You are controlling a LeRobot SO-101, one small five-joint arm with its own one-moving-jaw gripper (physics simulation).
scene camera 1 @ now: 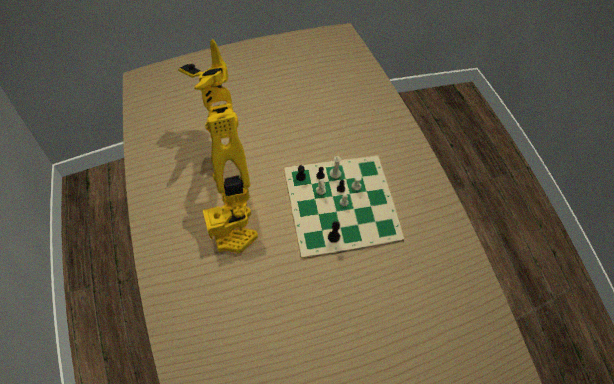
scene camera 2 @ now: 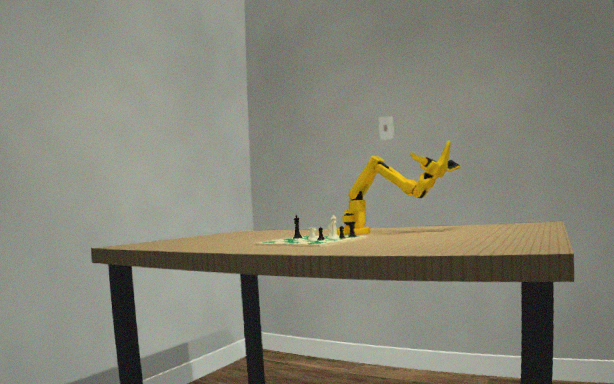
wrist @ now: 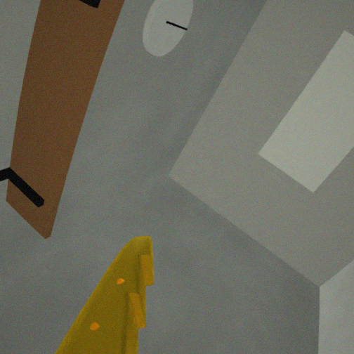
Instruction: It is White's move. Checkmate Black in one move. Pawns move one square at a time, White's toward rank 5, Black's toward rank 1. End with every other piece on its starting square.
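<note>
The green-and-white chessboard lies beside the arm's base. A tall black piece stands near one corner, another black piece on the top-left corner square. Beside that is a black pawn, then a tall white piece. In the row below stand a white piece, a black pawn and a small white piece. A white pawn stands on the centre square. My gripper is fully open and empty, raised away from the board; one notched jaw shows in the wrist view.
The wooden table carries the arm base left of the board in the first scene view. The wrist view faces upward to walls, a brown panel, a pale disc and a bright ceiling panel.
</note>
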